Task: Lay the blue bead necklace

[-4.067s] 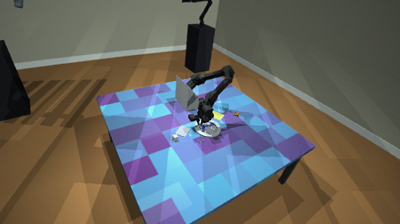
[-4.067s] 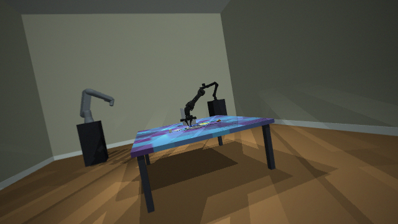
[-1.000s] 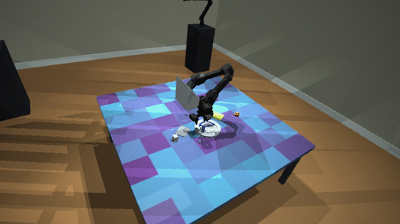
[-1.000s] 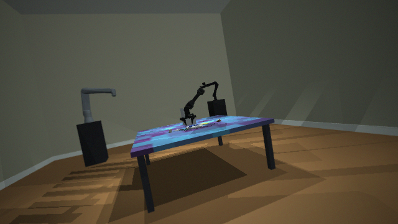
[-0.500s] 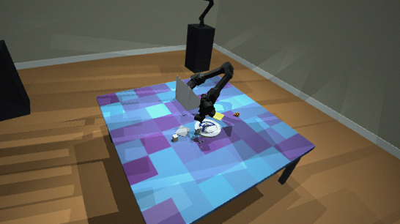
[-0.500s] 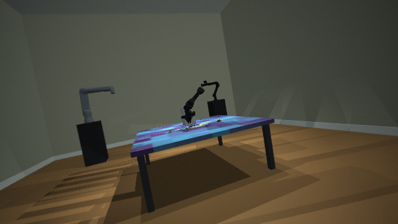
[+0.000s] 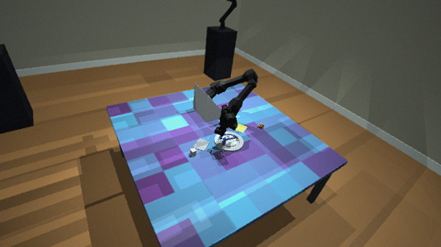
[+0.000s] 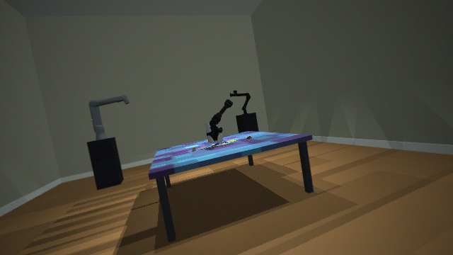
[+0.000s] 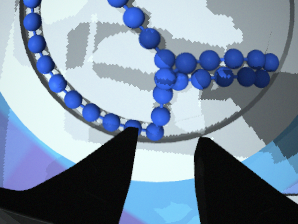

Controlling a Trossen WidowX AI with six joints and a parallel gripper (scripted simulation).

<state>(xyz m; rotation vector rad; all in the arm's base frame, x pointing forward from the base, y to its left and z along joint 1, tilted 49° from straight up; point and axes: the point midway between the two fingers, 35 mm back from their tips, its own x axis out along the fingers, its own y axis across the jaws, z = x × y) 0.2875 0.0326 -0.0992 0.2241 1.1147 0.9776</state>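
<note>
The round white bead board is 40 mm to the left of my gripper tip, 40 mm ahead of it and 30 mm below it. Round my gripper tip: cream cube (240 mm to the right, 30 mm below, 20 mm ahead); yellow patch (200 mm to the left, 60 mm behind, 40 mm below); flat grey square (140 mm to the right, 40 mm below, 30 mm behind).
</note>
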